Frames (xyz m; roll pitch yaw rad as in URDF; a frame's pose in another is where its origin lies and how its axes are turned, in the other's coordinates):
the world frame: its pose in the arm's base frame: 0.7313 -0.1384 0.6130 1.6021 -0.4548 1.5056
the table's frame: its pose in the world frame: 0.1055 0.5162 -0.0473 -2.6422 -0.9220 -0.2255
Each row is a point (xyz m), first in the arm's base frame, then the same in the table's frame.
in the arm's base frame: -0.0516 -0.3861 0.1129
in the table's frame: -0.7970 0.9082 -0.3590
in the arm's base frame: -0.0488 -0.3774 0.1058
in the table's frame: -0.7908 0.9179 -0.3596
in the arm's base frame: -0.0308 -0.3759 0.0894
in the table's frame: -0.7769 0.9261 -0.3779
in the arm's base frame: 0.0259 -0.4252 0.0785
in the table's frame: -0.7581 0.8896 -0.4417
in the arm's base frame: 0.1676 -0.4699 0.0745
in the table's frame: -0.6654 0.8266 -0.5394
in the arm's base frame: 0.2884 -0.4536 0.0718
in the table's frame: -0.5566 0.8042 -0.5897
